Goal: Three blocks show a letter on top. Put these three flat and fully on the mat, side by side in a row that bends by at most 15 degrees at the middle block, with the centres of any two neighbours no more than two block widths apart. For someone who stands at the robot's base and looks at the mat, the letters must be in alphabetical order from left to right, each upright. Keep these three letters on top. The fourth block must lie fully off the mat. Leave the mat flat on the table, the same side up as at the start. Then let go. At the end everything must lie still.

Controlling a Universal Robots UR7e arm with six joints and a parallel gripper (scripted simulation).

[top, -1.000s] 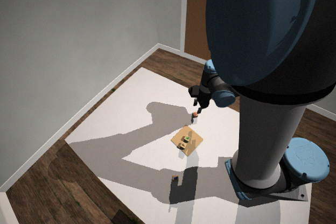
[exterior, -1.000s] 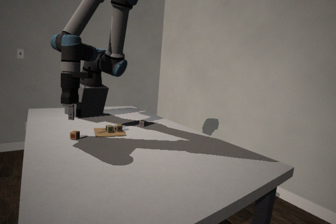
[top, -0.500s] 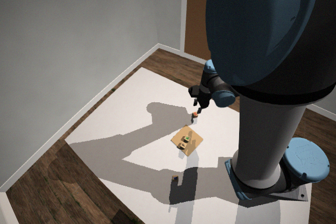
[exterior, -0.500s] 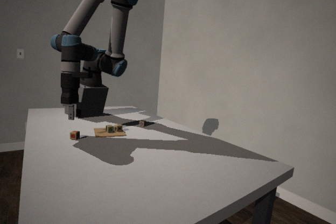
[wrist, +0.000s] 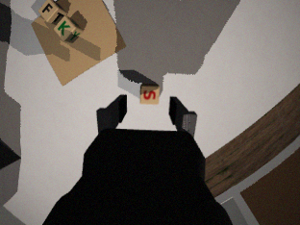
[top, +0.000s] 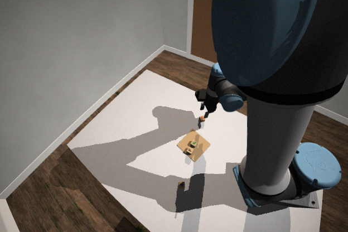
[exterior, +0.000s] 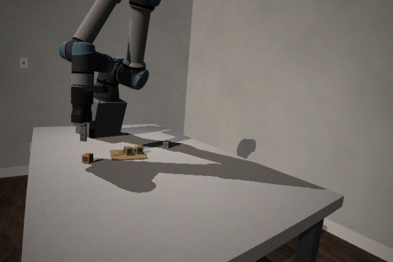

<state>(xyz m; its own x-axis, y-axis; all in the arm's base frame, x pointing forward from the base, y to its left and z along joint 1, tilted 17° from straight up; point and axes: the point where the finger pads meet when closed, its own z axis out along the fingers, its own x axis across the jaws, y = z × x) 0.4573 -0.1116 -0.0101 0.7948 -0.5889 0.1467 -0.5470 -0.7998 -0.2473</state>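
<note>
The block lies 90 mm below my hand. Also, from my hand: tan mat (160 mm to the left, 100 mm below, 50 mm behind).
</note>
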